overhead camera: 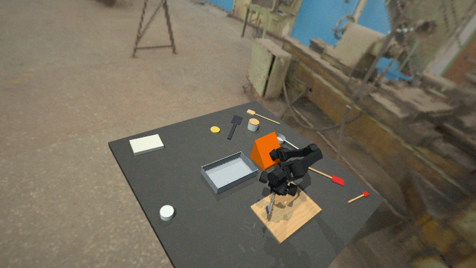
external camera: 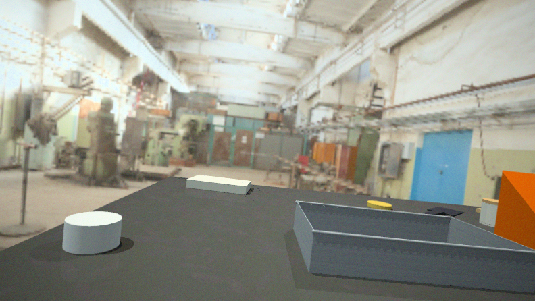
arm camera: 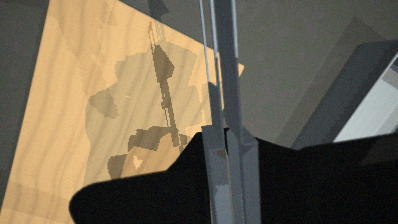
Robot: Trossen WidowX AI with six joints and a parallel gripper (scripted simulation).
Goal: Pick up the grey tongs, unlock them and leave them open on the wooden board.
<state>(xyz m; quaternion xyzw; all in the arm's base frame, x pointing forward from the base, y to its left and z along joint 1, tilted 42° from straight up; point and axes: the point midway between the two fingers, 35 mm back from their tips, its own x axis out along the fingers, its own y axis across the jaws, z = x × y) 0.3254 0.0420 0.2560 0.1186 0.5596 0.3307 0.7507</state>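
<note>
Right now the wooden board is 100 mm behind my gripper tip, 90 mm to the left of it and 140 mm below it. The rest, counted from my gripper tip: grey roasting tin 20 mm behind, 300 mm to the right, 120 mm below; then red-headed tool 570 mm behind, 380 mm to the left, 140 mm below; then white puck 420 mm ahead, 320 mm to the right, 130 mm below.
</note>
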